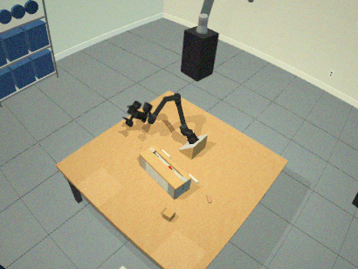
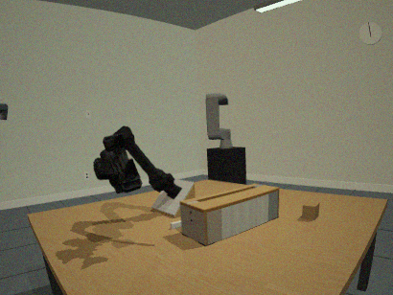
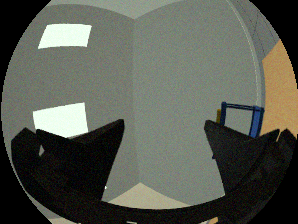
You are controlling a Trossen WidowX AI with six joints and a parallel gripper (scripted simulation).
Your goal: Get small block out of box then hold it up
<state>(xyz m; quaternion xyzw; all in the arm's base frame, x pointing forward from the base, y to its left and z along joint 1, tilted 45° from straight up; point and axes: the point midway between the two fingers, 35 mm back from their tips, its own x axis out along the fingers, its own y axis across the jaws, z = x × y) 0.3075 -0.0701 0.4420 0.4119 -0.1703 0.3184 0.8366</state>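
The long box is 41 cm to the left of my gripper tip, 28 cm below it and 6 cm behind it. Round my gripper tip: small tan cube (67 cm to the left, 31 cm below, 18 cm ahead); small red block (43 cm to the left, 26 cm below, 4 cm behind).
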